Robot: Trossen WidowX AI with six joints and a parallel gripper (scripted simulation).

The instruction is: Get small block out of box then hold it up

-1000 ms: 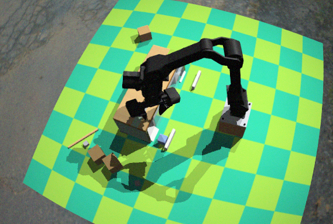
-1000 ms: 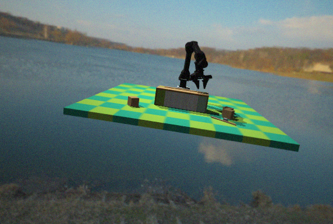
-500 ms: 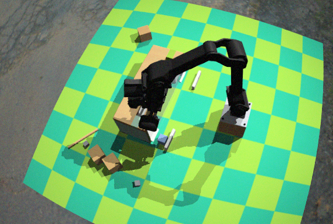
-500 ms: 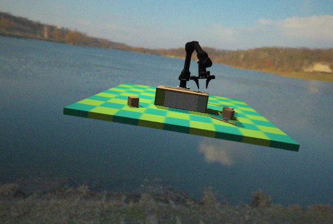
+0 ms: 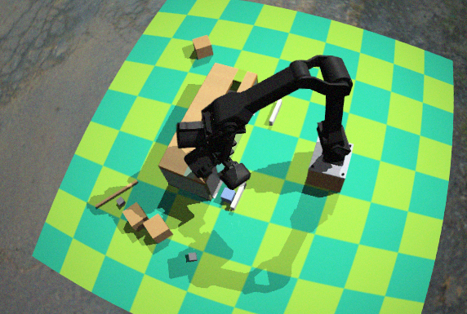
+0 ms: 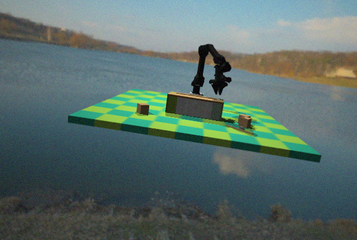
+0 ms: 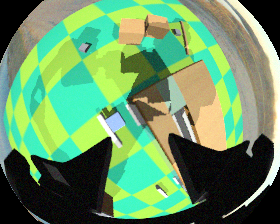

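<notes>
My gripper tip is 30 mm past the bluish block, 10 mm to the right of it and 140 mm above it. Also, from my gripper tip: thin wooden stick: 320 mm ahead, 120 mm to the left, 150 mm below; long tan box: 40 mm ahead, 160 mm to the right, 90 mm below.
</notes>
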